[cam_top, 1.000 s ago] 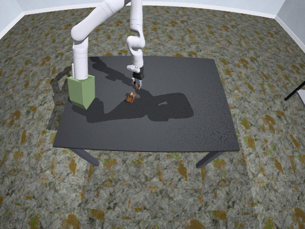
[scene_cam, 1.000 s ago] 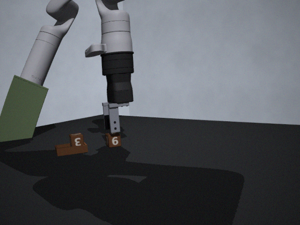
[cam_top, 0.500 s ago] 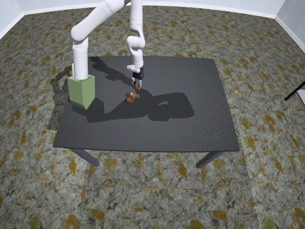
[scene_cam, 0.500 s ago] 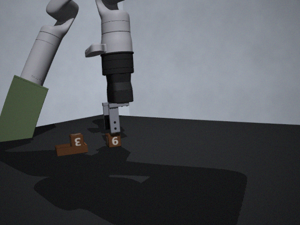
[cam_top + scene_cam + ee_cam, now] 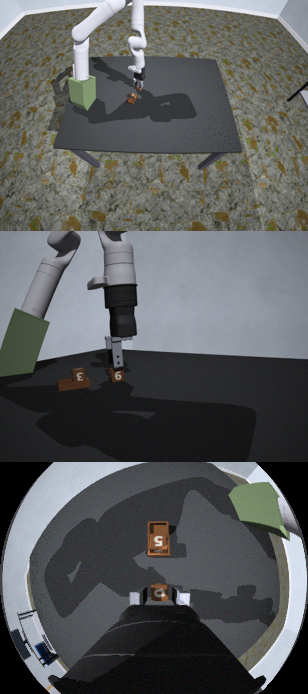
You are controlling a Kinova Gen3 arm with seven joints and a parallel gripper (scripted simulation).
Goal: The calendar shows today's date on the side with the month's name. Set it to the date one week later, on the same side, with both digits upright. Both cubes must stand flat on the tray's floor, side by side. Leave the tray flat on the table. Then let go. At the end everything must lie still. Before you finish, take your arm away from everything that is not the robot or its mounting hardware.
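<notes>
The cube lies 9 cm to the right of my hand, 3 cm below it and 3 cm behind it. Also, from my hand: brown calendar tray: 10 cm to the right, 5 cm below, 3 cm behind.
</notes>
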